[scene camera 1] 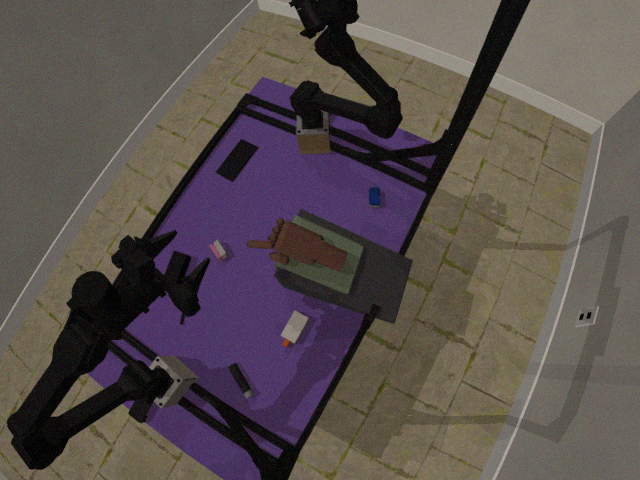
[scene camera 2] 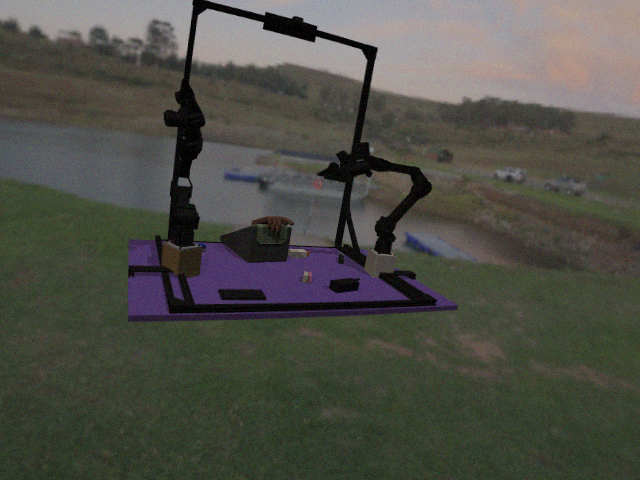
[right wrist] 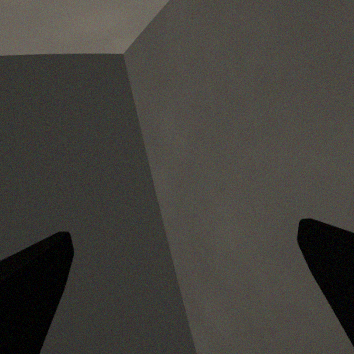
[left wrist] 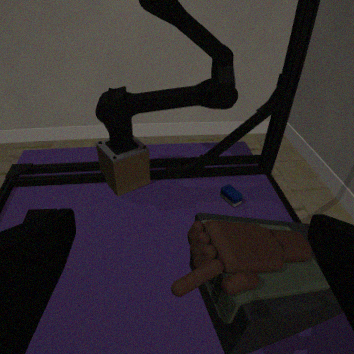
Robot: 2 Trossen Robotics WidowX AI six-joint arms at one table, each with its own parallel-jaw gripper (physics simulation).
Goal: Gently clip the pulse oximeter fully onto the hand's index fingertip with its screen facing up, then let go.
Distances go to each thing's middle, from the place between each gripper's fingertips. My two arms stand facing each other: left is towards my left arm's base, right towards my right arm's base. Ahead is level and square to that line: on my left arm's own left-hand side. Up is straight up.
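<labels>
Index fingertip (left wrist: 201,274): my left hand is 4 cm past it, 9 cm to the left of it and 21 cm above it. Dark grey slab (scene camera 1: 381,277), counted from my left hand: a good way behind, a good way to the right, far below. By its middle, the index fingertip is nearer to my left hand than to my right gripper.
Relative to the index fingertip, my right gripper is 16 cm past it, 48 cm to the right of it and 45 cm above it. Counted from my right hand, the dark grey slab is far behind, far to the left and far below. By its middle, the dark grey slab is nearer to my left hand than to my right gripper.
</labels>
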